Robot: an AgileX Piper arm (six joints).
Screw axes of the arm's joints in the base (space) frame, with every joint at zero. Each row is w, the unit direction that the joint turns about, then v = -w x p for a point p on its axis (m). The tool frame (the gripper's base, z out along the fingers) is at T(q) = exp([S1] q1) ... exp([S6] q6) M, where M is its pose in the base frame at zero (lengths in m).
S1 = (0, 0, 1, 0, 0, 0)
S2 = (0, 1, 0, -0.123, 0, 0)
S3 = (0, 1, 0, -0.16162, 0, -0.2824)
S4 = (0.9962, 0, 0.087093, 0, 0.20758, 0)
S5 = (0, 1, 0, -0.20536, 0, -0.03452)
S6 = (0.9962, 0, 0.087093, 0, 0.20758, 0)
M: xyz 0.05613 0 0.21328 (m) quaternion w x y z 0.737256 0 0.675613 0
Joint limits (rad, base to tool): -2.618..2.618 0..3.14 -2.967..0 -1.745..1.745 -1.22..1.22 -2.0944..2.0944
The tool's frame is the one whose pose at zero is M.
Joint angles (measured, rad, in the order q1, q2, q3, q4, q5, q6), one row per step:
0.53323 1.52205 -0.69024 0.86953 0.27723 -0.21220
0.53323 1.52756 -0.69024 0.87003 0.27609 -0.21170
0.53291 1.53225 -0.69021 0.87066 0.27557 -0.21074
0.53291 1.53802 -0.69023 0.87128 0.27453 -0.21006
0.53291 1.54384 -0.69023 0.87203 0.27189 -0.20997
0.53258 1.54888 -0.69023 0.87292 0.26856 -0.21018
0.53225 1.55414 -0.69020 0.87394 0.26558 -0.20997
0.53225 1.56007 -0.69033 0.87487 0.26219 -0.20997
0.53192 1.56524 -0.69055 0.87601 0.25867 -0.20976
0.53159 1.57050 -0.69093 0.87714 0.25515 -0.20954
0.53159 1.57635 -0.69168 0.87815 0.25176 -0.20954
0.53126 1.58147 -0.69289 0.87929 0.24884 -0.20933
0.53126 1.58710 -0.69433 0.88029 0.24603 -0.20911
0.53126 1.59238 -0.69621 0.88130 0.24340 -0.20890
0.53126 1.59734 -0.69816 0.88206 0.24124 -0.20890
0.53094 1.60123 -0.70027 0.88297 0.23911 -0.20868
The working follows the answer.
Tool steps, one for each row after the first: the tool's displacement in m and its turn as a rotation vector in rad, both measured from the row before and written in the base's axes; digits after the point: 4 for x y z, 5 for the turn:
0.0004 0.0001 -0.0015 -0.00242 0.00424 -0.00137
0.0003 0.0001 -0.0013 -0.00169 0.00433 -0.00180
0.0004 0.0001 -0.0016 -0.00240 0.00465 -0.00154
0.0005 0.0001 -0.0016 -0.00280 0.00316 -0.00205
0.0006 0.0000 -0.0013 -0.00253 0.00182 -0.00262
0.0005 0.0000 -0.0014 -0.00238 0.00257 -0.00284
0.0006 0.0001 -0.0015 -0.00285 0.00253 -0.00250
0.0006 0.0000 -0.0013 -0.00224 0.00186 -0.00322
0.0006 0.0000 -0.0013 -0.00222 0.00179 -0.00321
0.0007 0.0001 -0.0014 -0.00248 0.00194 -0.00255
0.0007 0.0001 -0.0011 -0.00166 0.00144 -0.00288
0.0007 0.0002 -0.0012 -0.00188 0.00173 -0.00240
0.0008 0.0003 -0.0010 -0.00145 0.00119 -0.00230
0.0008 0.0003 -0.0009 -0.00142 0.00106 -0.00170
0.0008 0.0002 -0.0005 -0.00062 0.00018 -0.00229

Tool pose at each row, in the base's axes (x y z in m, rotation vector in rad; rounded; the steps above come from the unrounded poses):
0.2294 0.1575 0.1821 0.04502 2.62756 0.71618
0.2297 0.1576 0.1806 0.04769 2.63215 0.71320
0.2301 0.1577 0.1793 0.05116 2.63648 0.71104
0.2304 0.1578 0.1777 0.05422 2.64140 0.70807
0.2309 0.1579 0.1762 0.05729 2.64493 0.70417
0.2315 0.1579 0.1748 0.06070 2.64697 0.70023
0.2320 0.1579 0.1734 0.06473 2.64961 0.69652
0.2326 0.1580 0.1719 0.06816 2.65244 0.69228
0.2332 0.1580 0.1706 0.07247 2.65427 0.68853
0.2338 0.1580 0.1693 0.07675 2.65601 0.68479
0.2345 0.1581 0.1679 0.08014 2.65812 0.68092
0.2352 0.1582 0.1669 0.08402 2.65941 0.67798
0.2360 0.1585 0.1657 0.08731 2.66114 0.67493
0.2368 0.1587 0.1647 0.09038 2.66224 0.67241
0.2375 0.1590 0.1638 0.09263 2.66333 0.67010
0.2383 0.1592 0.1633 0.09556 2.66319 0.66857

